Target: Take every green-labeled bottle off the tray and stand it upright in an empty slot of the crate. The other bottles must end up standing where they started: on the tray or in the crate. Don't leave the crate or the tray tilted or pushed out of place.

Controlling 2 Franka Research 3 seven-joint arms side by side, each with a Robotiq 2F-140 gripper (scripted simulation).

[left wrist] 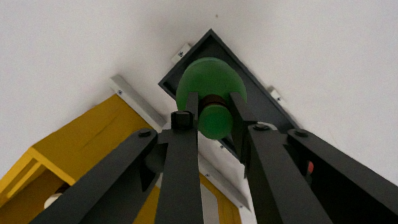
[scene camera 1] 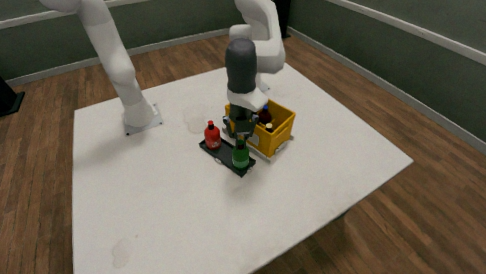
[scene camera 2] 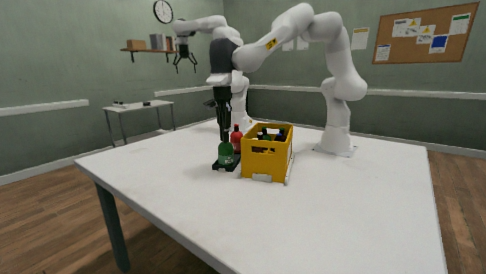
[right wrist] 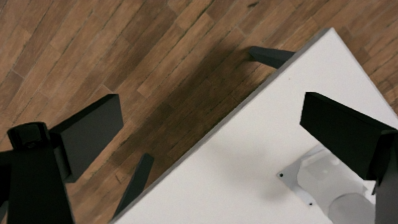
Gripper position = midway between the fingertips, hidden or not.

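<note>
A yellow crate (scene camera 2: 276, 163) appears in scene camera 1 as well (scene camera 1: 264, 141), while in the right wrist view the crate is out of frame. The left gripper (scene camera 2: 224, 141) can also be seen in the left wrist view (left wrist: 213, 107). The scene includes a green bottle (left wrist: 213, 79), and the right gripper (right wrist: 211, 109) is visible too.
</note>
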